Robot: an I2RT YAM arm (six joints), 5 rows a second.
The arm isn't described. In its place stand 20 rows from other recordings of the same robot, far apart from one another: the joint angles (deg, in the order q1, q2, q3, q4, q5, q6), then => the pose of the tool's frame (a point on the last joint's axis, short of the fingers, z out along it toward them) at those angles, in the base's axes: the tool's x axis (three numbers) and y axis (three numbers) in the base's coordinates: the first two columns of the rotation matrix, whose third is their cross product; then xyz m.
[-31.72 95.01 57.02 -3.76 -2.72 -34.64] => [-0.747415 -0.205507 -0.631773 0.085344 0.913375 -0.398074 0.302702 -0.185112 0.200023]
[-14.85 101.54 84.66 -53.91 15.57 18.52] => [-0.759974 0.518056 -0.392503 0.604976 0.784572 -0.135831 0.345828 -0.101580 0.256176]
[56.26 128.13 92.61 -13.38 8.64 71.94] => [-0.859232 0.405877 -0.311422 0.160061 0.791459 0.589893 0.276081 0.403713 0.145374]
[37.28 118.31 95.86 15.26 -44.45 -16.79] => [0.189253 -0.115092 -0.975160 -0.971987 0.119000 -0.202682 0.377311 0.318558 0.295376]
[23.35 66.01 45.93 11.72 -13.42 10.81] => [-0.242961 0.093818 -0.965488 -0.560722 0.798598 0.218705 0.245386 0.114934 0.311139]
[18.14 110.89 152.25 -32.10 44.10 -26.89] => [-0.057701 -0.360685 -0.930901 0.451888 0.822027 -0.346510 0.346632 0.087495 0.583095]
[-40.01 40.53 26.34 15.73 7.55 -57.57] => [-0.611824 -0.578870 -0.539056 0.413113 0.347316 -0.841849 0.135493 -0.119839 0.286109]
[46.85 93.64 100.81 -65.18 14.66 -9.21] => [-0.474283 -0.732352 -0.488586 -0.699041 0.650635 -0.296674 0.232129 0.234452 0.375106]
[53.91 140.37 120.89 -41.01 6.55 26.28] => [-0.800451 -0.351360 -0.485617 -0.463188 0.876809 0.129081 0.314410 0.424429 0.161572]
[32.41 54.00 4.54 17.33 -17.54 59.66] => [-0.853818 0.432692 -0.289436 0.020521 0.583539 0.811826 0.130237 0.095392 0.122484]
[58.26 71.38 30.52 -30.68 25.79 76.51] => [-0.790540 0.386346 -0.475166 0.323508 0.922254 0.211637 0.115143 0.156700 0.148183]
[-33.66 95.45 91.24 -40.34 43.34 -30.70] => [-0.915728 0.163683 -0.366948 0.398550 0.485935 -0.777834 0.290265 -0.222644 0.348083]
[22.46 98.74 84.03 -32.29 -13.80 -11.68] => [-0.556338 -0.442727 -0.703194 -0.647383 0.761460 0.032773 0.353814 0.155454 0.290853]
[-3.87 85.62 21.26 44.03 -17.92 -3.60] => [-0.331908 -0.037428 -0.942569 -0.244969 0.968351 0.047809 0.261242 -0.006693 0.144341]
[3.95 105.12 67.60 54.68 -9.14 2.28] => [0.285378 0.059077 -0.956593 -0.230963 0.972923 -0.008817 0.422615 0.034850 0.298939]
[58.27 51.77 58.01 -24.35 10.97 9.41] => [-0.282245 -0.151258 -0.947343 -0.703188 0.704350 0.097043 0.109477 0.164171 0.373290]
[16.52 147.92 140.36 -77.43 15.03 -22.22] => [-0.788492 -0.614814 0.016848 -0.595297 0.756004 -0.272175 0.485742 0.134439 0.172990]
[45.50 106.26 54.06 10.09 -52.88 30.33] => [-0.832405 -0.412271 -0.370317 -0.492051 0.242446 0.836126 0.233711 0.278326 0.146101]
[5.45 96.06 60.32 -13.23 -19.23 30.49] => [-0.801820 0.404753 -0.439613 0.118279 0.828617 0.547178 0.349714 0.045144 0.200441]
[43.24 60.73 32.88 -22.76 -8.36 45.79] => [-0.926582 0.102145 -0.361955 -0.115916 0.837996 0.533223 0.145712 0.144130 0.197981]
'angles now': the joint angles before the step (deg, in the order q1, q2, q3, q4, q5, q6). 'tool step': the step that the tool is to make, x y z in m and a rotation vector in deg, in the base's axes. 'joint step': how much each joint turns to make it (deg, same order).
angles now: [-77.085, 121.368, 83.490, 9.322, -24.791, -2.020]
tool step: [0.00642, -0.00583, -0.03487, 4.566, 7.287, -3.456]
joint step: [1.058, 4.753, 2.116, -4.560, 7.026, -2.895]
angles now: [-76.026, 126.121, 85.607, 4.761, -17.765, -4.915]
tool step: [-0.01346, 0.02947, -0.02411, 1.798, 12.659, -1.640]
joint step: [-0.087, -3.245, -8.953, -1.068, 8.701, -8.433]
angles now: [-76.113, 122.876, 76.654, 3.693, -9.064, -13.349]
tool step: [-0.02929, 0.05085, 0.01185, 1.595, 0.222, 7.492]
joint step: [-2.983, -11.233, -13.445, -1.050, -7.612, -7.387]
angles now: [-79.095, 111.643, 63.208, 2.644, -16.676, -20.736]
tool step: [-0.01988, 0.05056, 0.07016, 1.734, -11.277, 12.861]
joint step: [-3.430, -16.786, -3.618, -15.101, -19.486, -4.482]
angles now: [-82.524, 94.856, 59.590, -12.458, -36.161, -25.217]
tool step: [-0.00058, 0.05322, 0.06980, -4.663, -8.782, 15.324]
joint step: [-0.182, -13.982, 1.751, -15.893, -16.453, -8.423]
